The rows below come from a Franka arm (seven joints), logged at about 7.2 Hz.
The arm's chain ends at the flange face. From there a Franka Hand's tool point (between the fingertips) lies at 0.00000 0.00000 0.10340 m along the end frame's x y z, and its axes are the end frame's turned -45 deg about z.
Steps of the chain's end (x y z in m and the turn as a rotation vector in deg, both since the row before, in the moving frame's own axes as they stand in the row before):
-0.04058, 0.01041, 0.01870, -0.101, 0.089, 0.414
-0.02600, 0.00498, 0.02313, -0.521, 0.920, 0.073
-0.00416, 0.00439, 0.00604, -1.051, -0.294, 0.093
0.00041, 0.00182, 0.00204, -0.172, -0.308, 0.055
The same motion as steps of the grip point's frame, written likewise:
-0.03607, -0.02109, 0.01870, -0.134, -0.008, 0.414
-0.02140, -0.01302, 0.02311, -1.019, 0.282, 0.073
-0.00776, 0.00113, 0.00602, -0.535, -0.951, 0.093
-0.00161, 0.00140, 0.00204, 0.096, -0.339, 0.055

